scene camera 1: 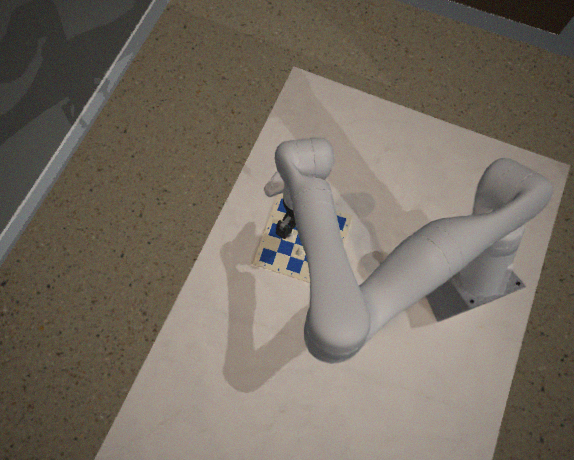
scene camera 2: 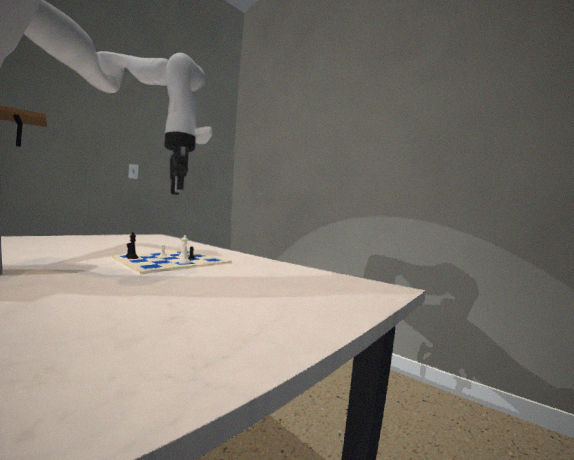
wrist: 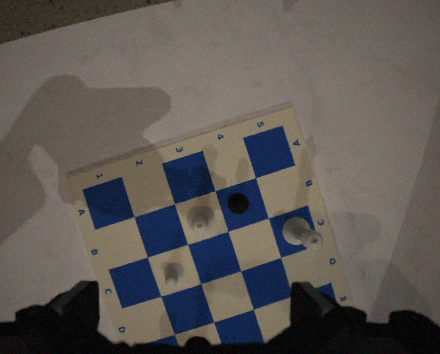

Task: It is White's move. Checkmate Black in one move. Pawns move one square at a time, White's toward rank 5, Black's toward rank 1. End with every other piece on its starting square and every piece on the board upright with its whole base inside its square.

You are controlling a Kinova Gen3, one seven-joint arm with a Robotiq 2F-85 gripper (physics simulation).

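Seen in the pictures: gripper, fingertip midpoint: (scene camera 2: 177,193) (wrist: 195,304); arm's base, link origin: (scene camera 1: 481,278).
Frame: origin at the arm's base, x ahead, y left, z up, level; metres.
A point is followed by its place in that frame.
Observation:
The blue-and-cream board (wrist: 75,185) @[x 0.519, y 0.063, z -0.199 m] (scene camera 1: 256,263) @[x 0.517, y 0.067, z -0.198 m] (scene camera 2: 141,272) @[x 0.305, y -0.141, z -0.201 m] lies flat. In the wrist view, a tall white piece, apparently the king (wrist: 296,231) @[x 0.418, y -0.108, z -0.176 m] (scene camera 2: 184,249) @[x 0.411, y -0.116, z -0.167 m], stands on C5. A short white piece (wrist: 200,220) @[x 0.457, y -0.037, z -0.149 m] stands on B3. A white pawn (wrist: 172,273) @[x 0.420, y 0.002, z -0.177 m] (scene camera 1: 299,252) @[x 0.415, y 0.008, z -0.186 m] (scene camera 2: 163,251) @[x 0.414, y 0.000, z -0.186 m] stands on C2. A short black piece (wrist: 238,203) @[x 0.458, y -0.069, z -0.168 m] (scene camera 2: 191,253) @[x 0.453, y -0.074, z -0.184 m] stands on B4. A tall black piece (scene camera 2: 133,246) @[x 0.339, y 0.004, z -0.169 m] stands at the board's left in scene view 2, with a shorter black piece (scene camera 2: 128,251) @[x 0.338, y 0.037, z -0.185 m] beside it. My gripper (scene camera 1: 285,229) (scene camera 2: 177,191) @[x 0.434, y -0.028, z -0.038 m] (wrist: 195,304) @[x 0.434, y -0.028, z -0.038 m] is open and empty, high above the board.
The board lies on a pale table (scene camera 1: 235,425) @[x 0.443, y 0.464, z -0.205 m] (scene camera 2: 150,360) @[x 0.202, y -0.438, z -0.204 m] (wrist: 350,60) @[x 0.548, y -0.220, z -0.204 m], near one long edge. My arm hides part of the board in scene view 1. Arm shadows fall on the table and board. The E-row pieces are outside the wrist view.

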